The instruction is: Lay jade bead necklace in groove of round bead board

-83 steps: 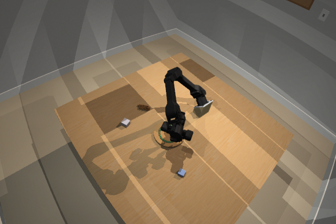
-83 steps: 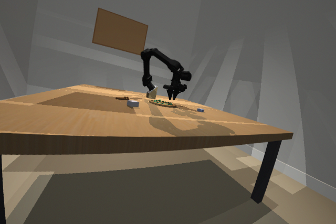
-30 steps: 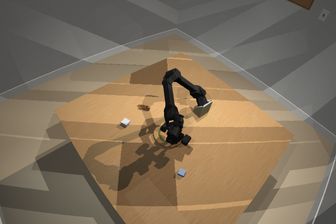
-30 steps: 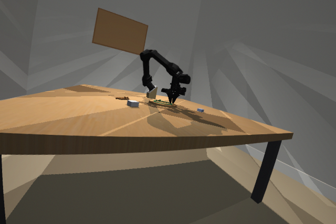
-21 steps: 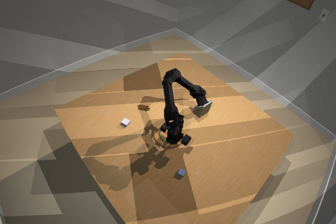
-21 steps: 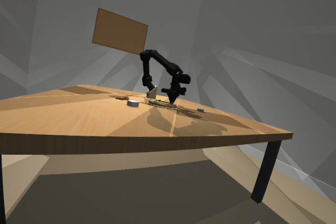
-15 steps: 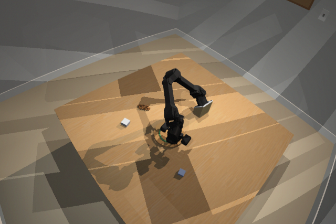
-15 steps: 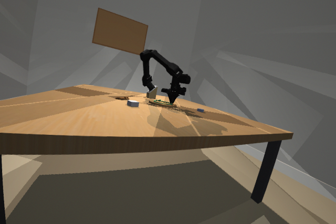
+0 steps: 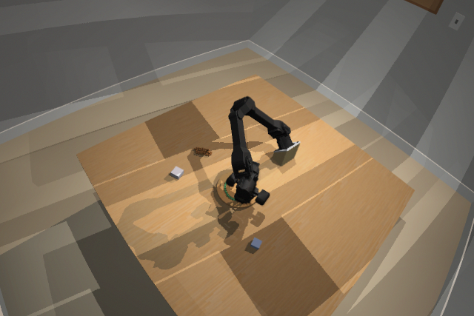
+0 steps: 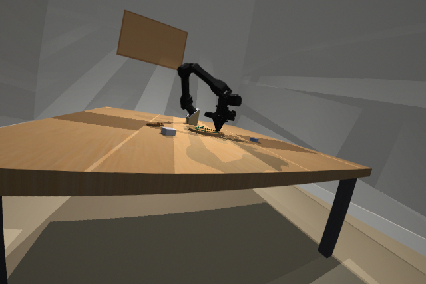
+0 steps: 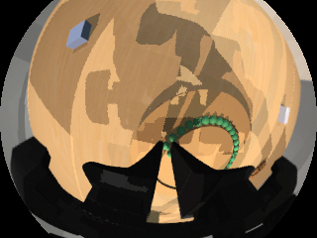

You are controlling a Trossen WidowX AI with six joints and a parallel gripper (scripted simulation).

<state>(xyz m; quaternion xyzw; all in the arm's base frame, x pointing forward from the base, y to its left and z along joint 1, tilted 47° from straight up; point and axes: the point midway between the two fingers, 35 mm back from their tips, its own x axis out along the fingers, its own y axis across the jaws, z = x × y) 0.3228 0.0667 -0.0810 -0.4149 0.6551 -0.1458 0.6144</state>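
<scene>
Right now my gripper tip is 1 cm past the round wooden bead board, 6 cm to the left of it and 1 cm above it. Round my gripper tip: blue block (8 cm ahead, 20 cm to the left, 1 cm below); pale grey block (19 cm ahead, 28 cm to the right).
</scene>
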